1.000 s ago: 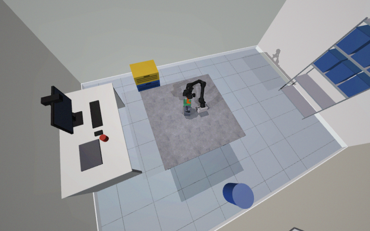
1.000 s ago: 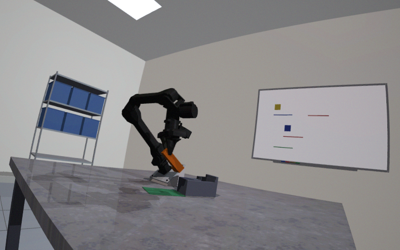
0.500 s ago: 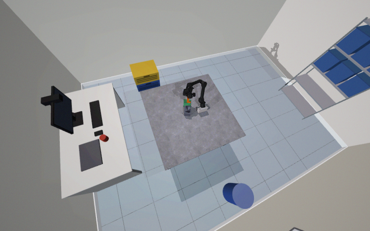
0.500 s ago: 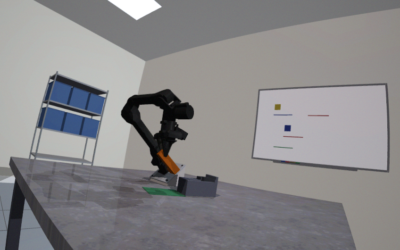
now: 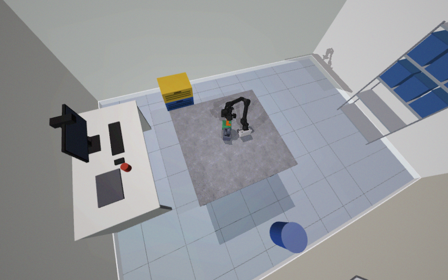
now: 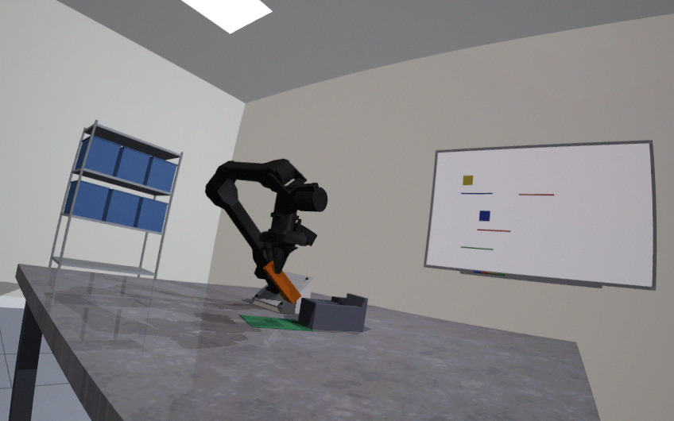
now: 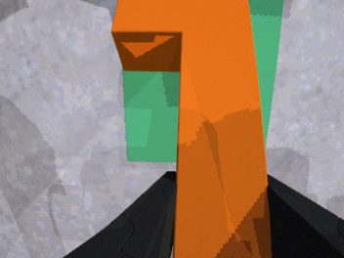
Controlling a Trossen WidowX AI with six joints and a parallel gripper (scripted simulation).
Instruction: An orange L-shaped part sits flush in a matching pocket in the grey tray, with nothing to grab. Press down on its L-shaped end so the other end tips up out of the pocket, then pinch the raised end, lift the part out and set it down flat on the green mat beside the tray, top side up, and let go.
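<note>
My gripper tip is 20 mm to the right of the green mat and 140 mm above it. The rest, counted from my gripper tip: orange L-shaped part 10 mm behind, 30 mm to the left, 30 mm below.
</note>
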